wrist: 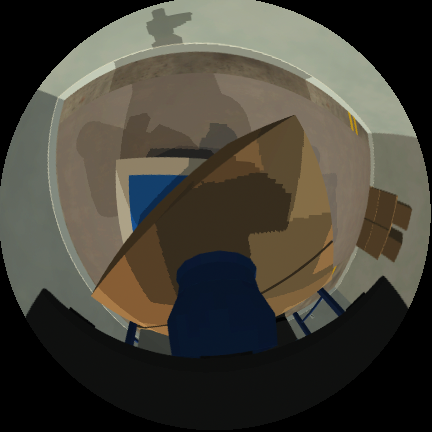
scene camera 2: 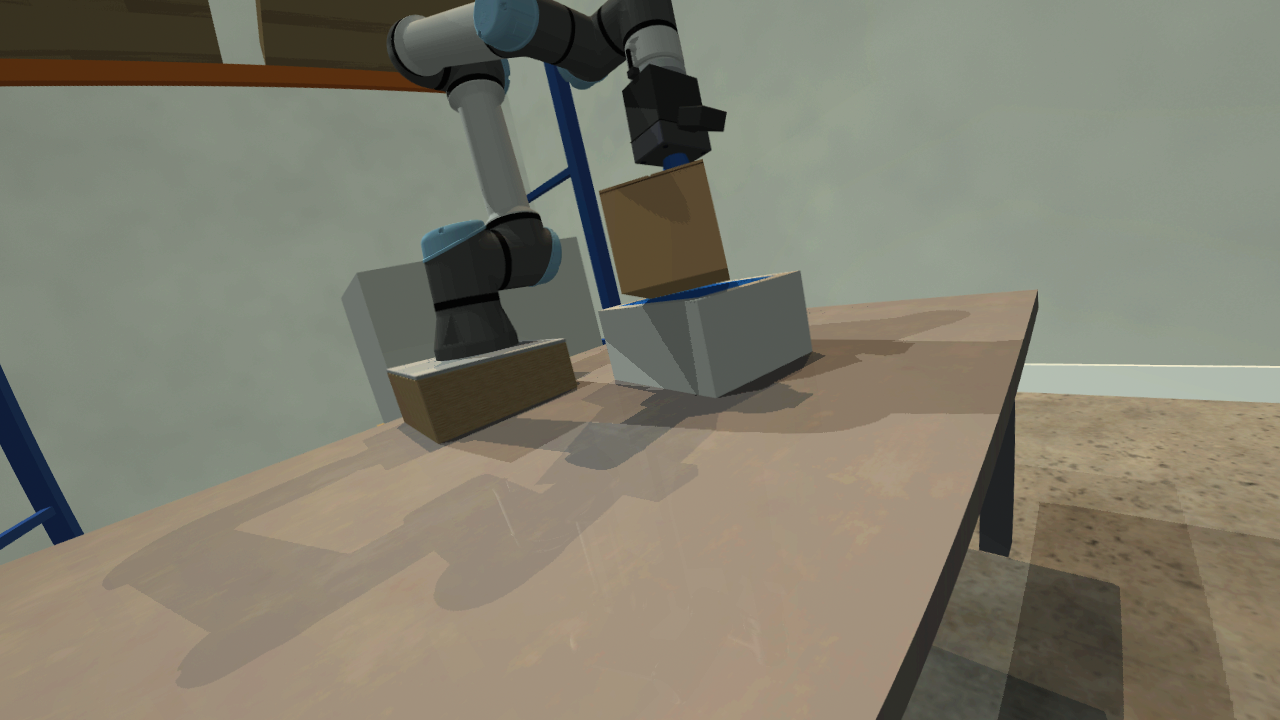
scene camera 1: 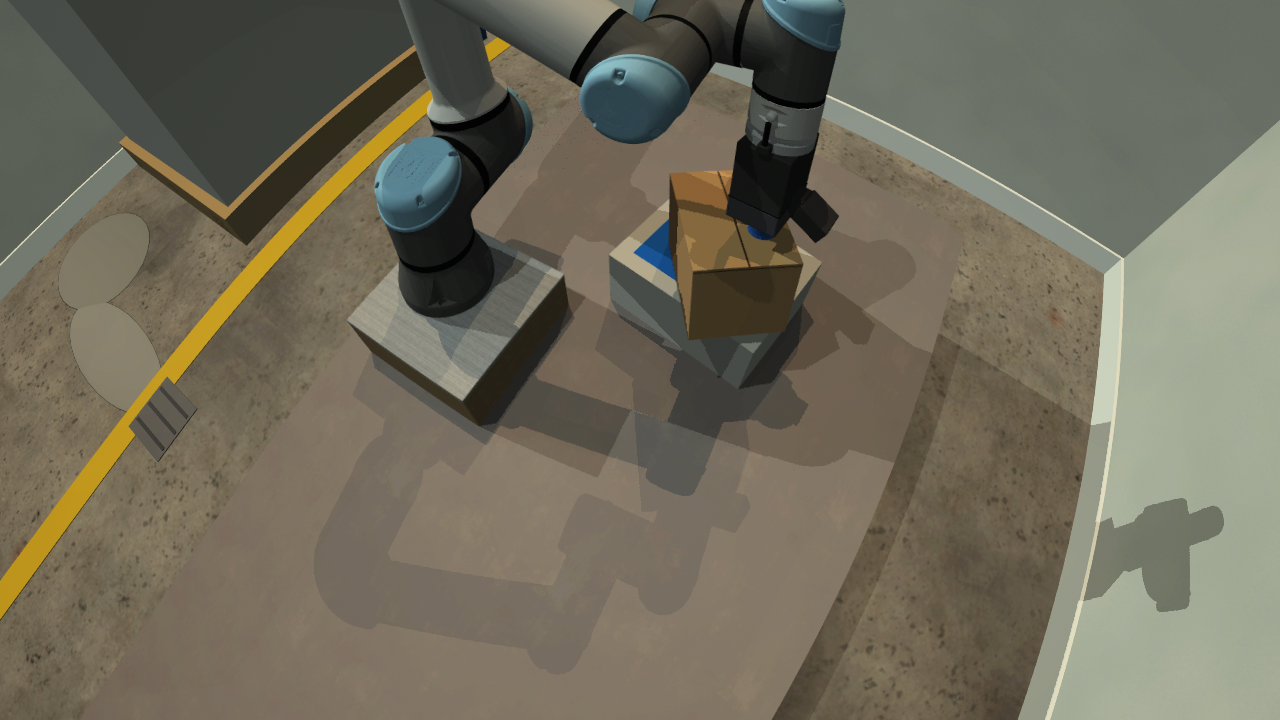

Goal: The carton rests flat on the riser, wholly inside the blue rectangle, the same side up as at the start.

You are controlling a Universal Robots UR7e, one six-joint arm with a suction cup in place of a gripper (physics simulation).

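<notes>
The brown carton hangs from my gripper, a blue suction cup pressed on its taped top face. The carton is tilted, with a strip of its underside showing in scene camera 2. Its lower edge is at or just above the top of the grey riser; contact cannot be told. It is turned relative to the blue rectangle, which shows beside it at the left in scene camera 1. The rest of the rectangle is hidden under the carton.
The arm's base stands on a block beside the riser, on the brown table. A grey cabinet stands behind the yellow floor line. A blue rack post rises behind the arm. Stacked boxes show at the right.
</notes>
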